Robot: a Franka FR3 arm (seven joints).
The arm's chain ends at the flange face. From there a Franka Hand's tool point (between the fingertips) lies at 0.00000 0.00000 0.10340 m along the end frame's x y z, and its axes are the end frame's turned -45 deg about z.
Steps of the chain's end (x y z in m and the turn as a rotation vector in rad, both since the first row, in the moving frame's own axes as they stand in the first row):
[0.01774, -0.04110, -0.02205, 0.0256, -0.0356, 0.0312]
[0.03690, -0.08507, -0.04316, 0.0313, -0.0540, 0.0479]
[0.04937, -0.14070, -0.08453, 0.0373, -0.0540, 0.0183]
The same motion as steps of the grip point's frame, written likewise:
[0.04095, -0.02100, -0.02215, 0.0433, -0.0071, 0.0312]
[0.08474, -0.04033, -0.04336, 0.0603, -0.0161, 0.0479]
[0.13324, -0.07126, -0.08475, 0.0646, -0.0118, 0.0183]

